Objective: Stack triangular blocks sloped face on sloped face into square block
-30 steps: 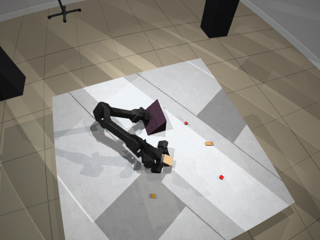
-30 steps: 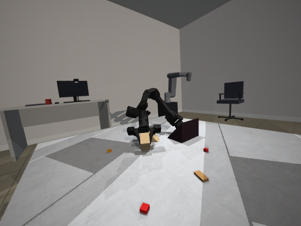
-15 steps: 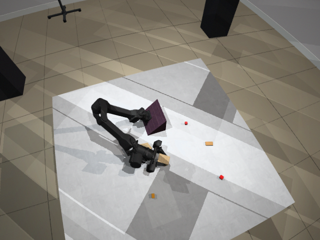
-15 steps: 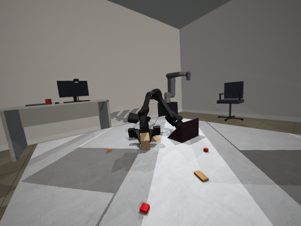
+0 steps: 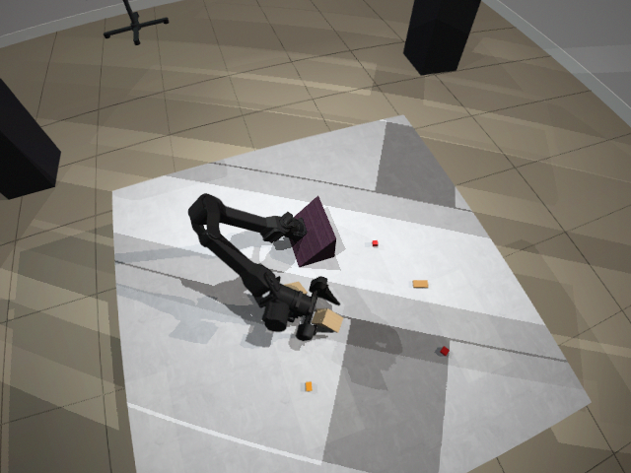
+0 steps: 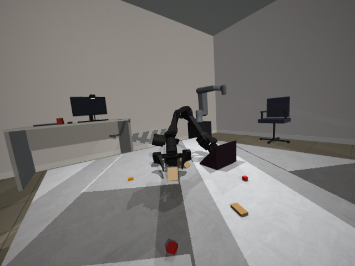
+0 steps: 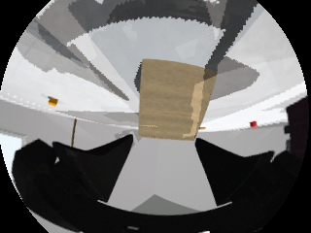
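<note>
Right now the triangular block is 20 mm behind my gripper tip, 30 mm to the right of it and 30 mm below it. The rest, counted from my gripper tip: orange block 160 mm ahead, 130 mm to the right, 40 mm below; then tan plank 40 mm behind, 300 mm to the left, 40 mm below.
</note>
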